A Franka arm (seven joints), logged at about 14 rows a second.
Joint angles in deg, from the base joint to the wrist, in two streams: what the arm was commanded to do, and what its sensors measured. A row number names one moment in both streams.
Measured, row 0:
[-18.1, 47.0, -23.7, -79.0, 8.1, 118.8, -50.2]
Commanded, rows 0 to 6:
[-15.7, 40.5, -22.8, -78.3, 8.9, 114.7, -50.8]
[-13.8, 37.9, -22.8, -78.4, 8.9, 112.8, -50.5]
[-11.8, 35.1, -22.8, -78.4, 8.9, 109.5, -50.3]
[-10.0, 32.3, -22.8, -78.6, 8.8, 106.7, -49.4]
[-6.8, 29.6, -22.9, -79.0, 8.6, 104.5, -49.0]
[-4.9, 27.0, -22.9, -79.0, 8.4, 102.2, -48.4]
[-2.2, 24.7, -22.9, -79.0, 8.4, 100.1, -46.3]
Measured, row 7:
[-6.4, 30.1, -22.4, -76.3, 8.4, 103.0, -48.6]
